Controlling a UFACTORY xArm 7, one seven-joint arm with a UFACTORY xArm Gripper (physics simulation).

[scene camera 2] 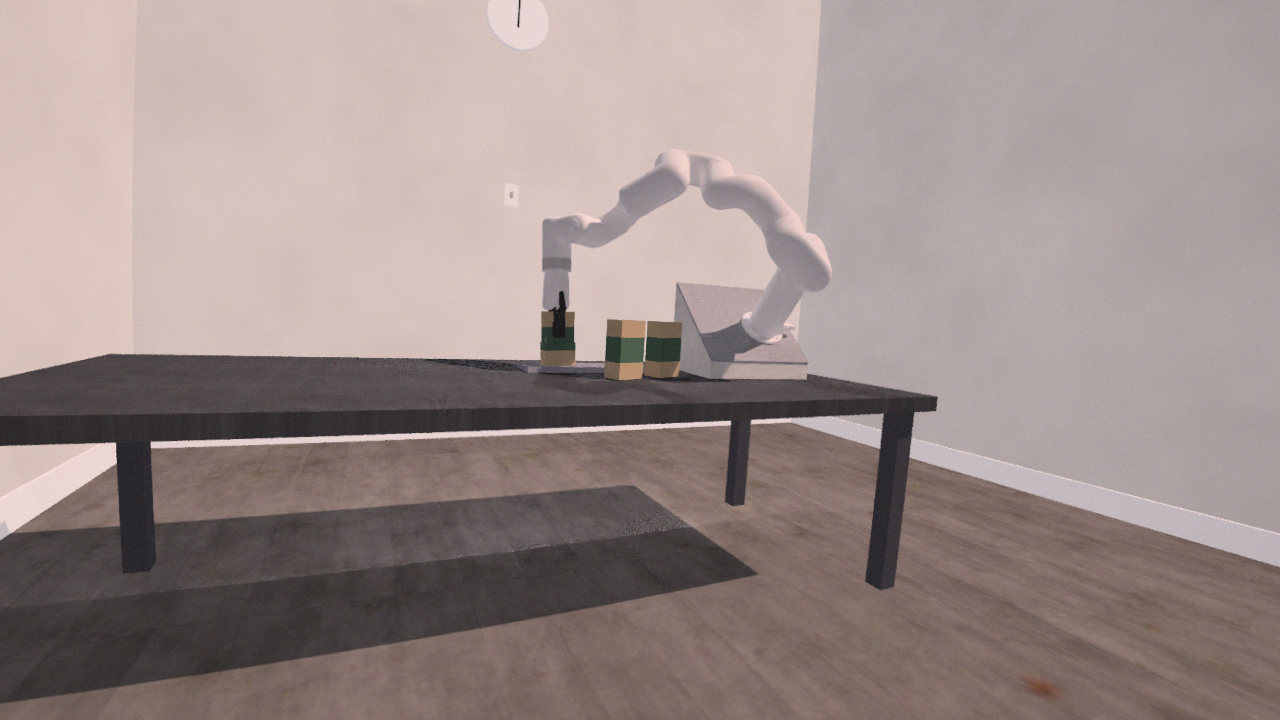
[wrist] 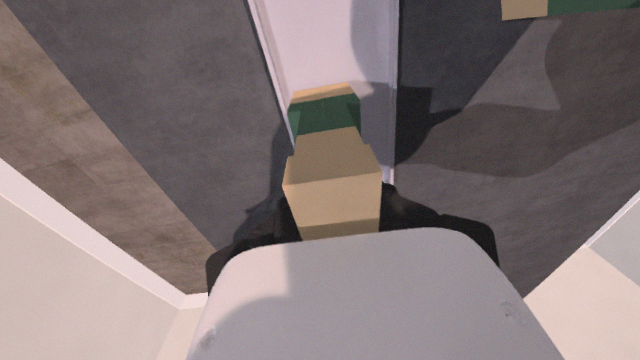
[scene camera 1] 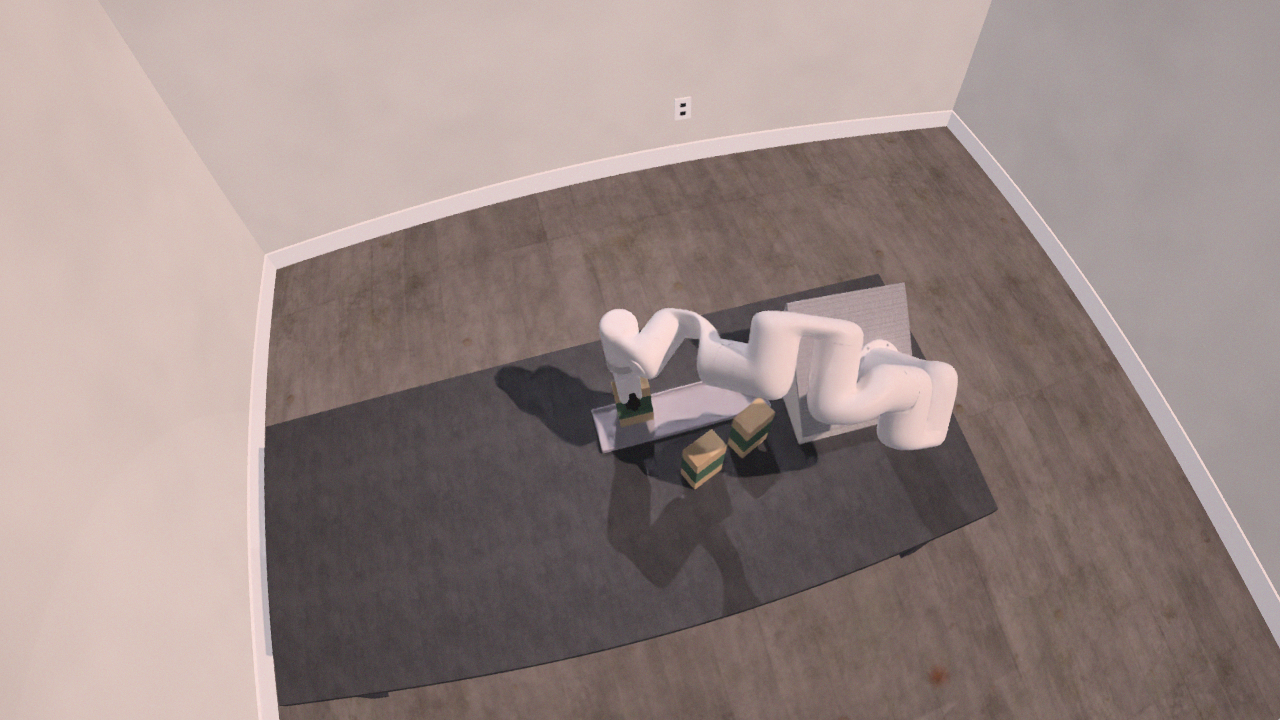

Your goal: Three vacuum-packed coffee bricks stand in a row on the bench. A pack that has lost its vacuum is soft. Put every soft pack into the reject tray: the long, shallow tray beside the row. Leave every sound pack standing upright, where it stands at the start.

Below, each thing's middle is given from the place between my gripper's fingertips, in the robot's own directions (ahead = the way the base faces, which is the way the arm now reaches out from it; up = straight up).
Now: the shallow reject tray (scene camera 1: 688, 407) 120 mm behind my hand, 10 mm to the left of it and 100 mm below it.
